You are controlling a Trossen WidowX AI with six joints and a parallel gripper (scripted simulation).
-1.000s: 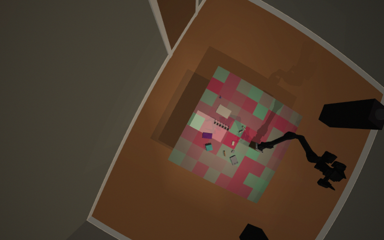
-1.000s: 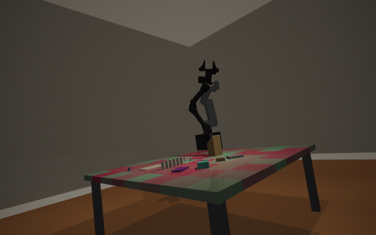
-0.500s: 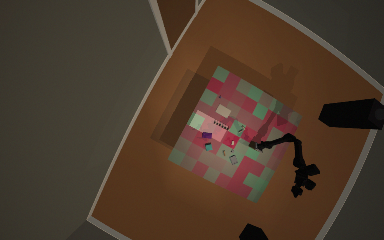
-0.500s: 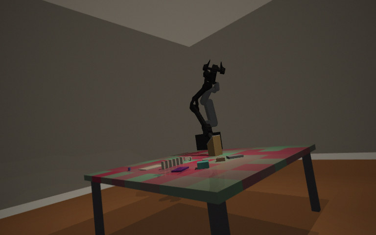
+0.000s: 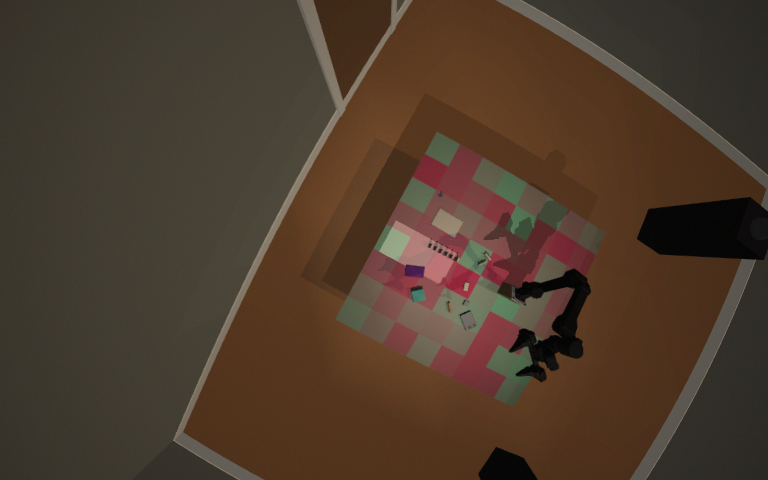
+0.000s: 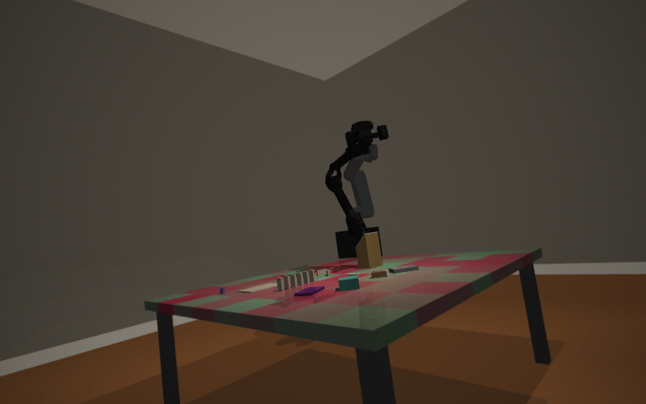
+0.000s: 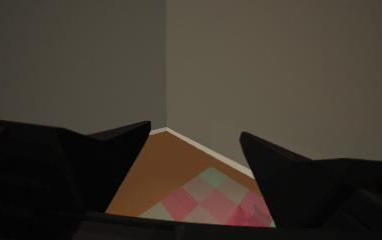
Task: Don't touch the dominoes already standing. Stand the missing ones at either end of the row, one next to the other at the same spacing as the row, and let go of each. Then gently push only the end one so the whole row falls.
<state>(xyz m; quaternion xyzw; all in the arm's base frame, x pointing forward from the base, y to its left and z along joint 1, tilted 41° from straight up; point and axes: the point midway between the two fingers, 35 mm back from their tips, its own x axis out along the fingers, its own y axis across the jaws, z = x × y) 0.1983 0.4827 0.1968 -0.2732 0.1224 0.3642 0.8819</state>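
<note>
My gripper tip is 60 cm above the brown block and 8 cm short of it. Round my gripper tip: grey slab 60 cm below, 7 cm behind, 2 cm to the left; then teal block 59 cm below, 28 cm ahead, 2 cm to the left; then beige card 61 cm below, 44 cm to the right, 33 cm ahead.
</note>
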